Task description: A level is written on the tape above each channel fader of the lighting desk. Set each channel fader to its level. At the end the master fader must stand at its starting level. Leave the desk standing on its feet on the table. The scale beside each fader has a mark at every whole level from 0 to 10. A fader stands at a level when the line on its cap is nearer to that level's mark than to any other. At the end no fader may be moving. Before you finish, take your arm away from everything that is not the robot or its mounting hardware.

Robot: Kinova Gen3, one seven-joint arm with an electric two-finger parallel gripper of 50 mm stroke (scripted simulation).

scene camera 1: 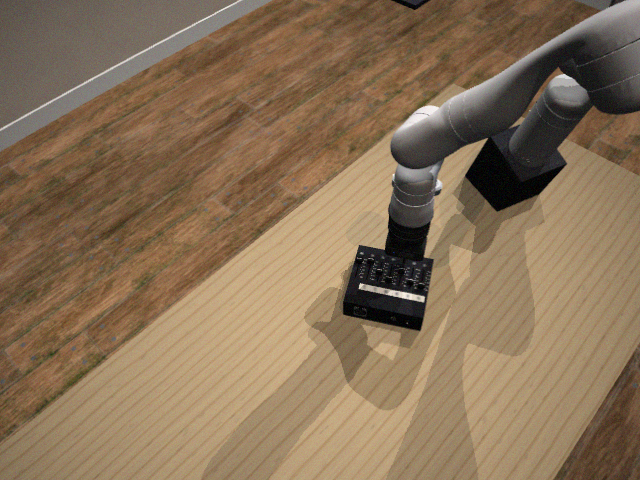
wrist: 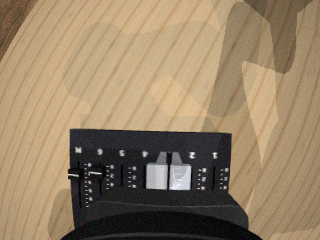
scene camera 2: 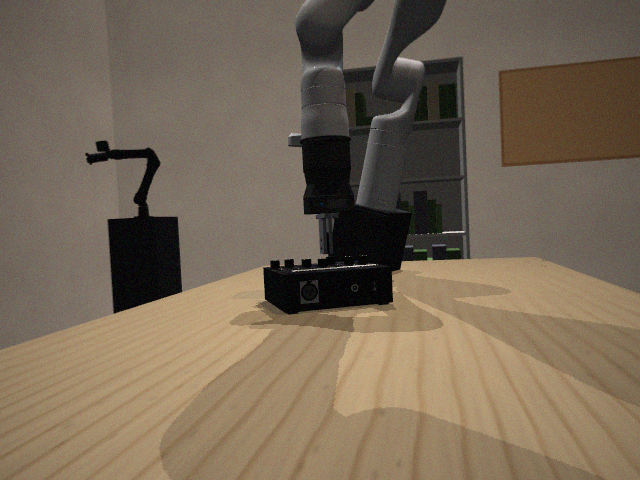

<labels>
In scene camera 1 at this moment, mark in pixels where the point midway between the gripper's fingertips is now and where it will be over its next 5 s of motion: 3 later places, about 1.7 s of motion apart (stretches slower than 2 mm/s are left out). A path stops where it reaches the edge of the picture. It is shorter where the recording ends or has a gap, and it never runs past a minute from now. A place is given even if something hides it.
My gripper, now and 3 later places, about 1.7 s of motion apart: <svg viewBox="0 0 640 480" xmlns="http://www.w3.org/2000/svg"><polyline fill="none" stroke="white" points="404,259 403,266 399,273 401,262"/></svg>
</labels>
